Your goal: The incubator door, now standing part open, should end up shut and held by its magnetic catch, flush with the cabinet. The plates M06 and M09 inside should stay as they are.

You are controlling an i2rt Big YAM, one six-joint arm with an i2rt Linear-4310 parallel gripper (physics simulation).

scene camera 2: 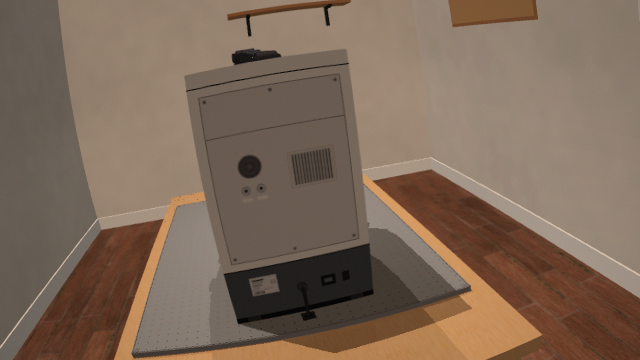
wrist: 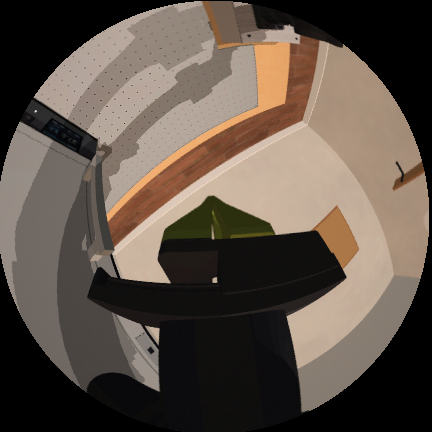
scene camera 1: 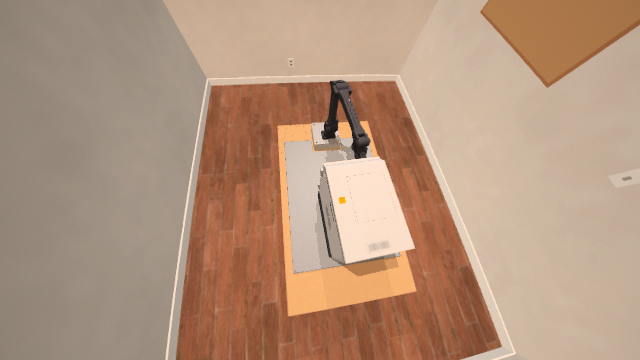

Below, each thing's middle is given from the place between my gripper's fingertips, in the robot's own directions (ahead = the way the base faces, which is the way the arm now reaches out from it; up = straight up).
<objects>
Now: the incubator [scene camera 2: 276,140] 380 mm ahead of my hand, 180 mm to the right of it and 60 mm below it.
</objects>
